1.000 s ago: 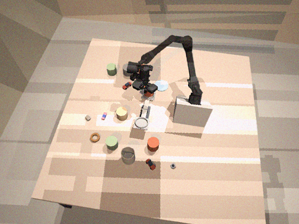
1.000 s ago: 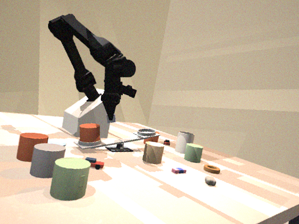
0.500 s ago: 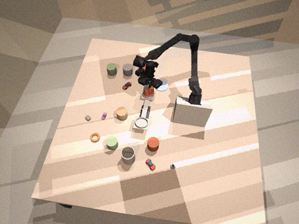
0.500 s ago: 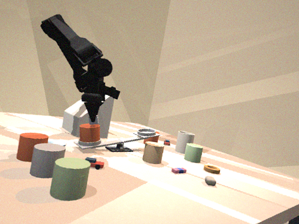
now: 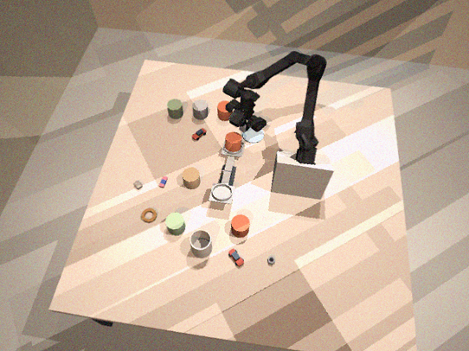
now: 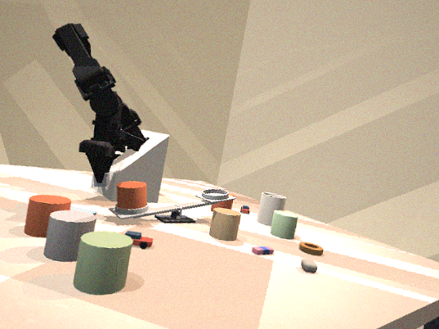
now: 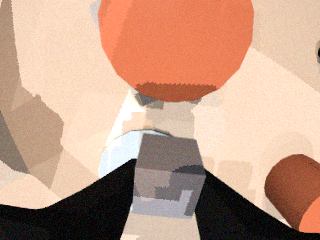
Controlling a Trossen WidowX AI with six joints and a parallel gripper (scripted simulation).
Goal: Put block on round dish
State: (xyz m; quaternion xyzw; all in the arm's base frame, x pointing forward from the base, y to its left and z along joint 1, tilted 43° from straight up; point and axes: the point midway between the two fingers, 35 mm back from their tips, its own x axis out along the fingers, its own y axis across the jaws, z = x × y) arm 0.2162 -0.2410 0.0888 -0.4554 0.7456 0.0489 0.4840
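Now: gripper tip 8 cm above the pale blue round dish, 5 cm past it and 3 cm to the left of it. From my gripper tip the other things lie so: grey block (1 cm above); small balance (19 cm to the left, 7 cm ahead, 5 cm below); grey cylinder (22 cm ahead, 14 cm to the right, 5 cm below).
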